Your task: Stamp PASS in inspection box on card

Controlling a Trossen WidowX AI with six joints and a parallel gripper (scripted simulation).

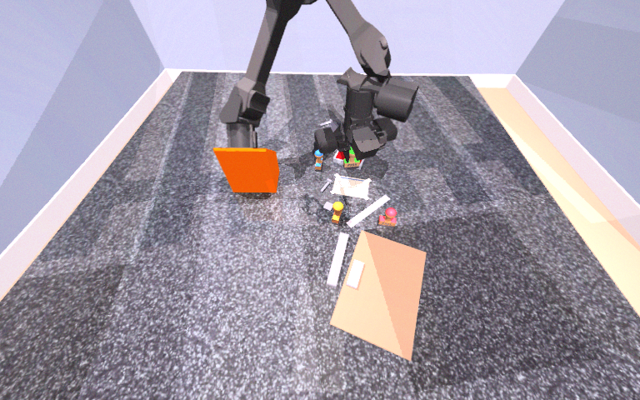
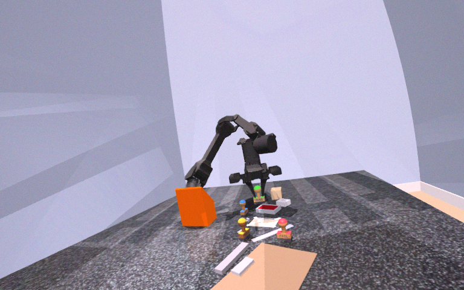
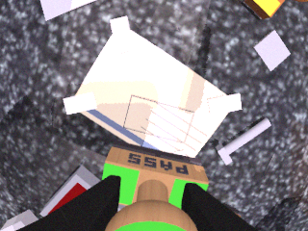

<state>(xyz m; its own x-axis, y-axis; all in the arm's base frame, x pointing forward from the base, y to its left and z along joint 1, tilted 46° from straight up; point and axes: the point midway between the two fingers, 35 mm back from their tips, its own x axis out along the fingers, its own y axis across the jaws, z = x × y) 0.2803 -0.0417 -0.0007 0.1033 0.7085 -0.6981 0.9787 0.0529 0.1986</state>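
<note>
The white card is 10 mm ahead of my gripper tip, 10 mm to the right of it and 100 mm below it. From my gripper tip the other things lie so: red ink pad: 20 mm ahead, 100 mm to the left, 90 mm below; then blue-knobbed stamp: 80 mm behind, 80 mm to the left, 70 mm below; then green stamp: right at my gripper tip.
</note>
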